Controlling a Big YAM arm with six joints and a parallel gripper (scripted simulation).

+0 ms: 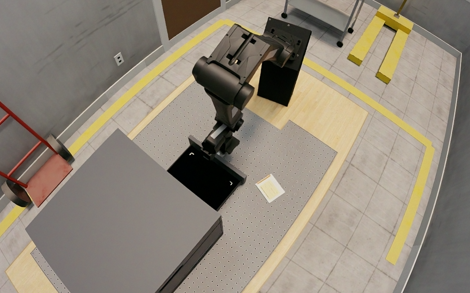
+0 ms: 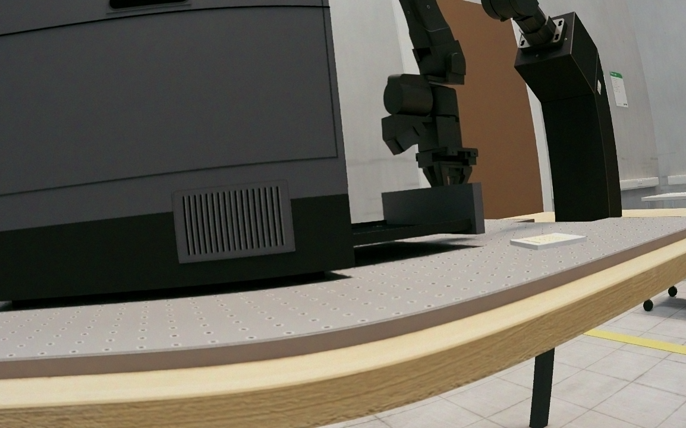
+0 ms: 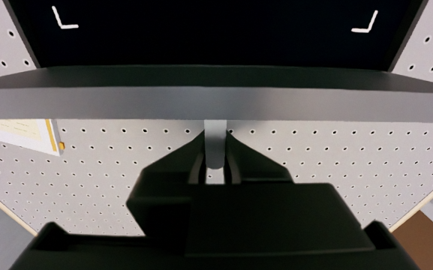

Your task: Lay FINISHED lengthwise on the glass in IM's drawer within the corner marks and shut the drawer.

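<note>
Now: hand 22 cm to the right of the finished cassette, 5 cm above it and 1 cm short of it. Also, from my hand: drawer (16 cm ahead, 1 cm to the right).
</note>
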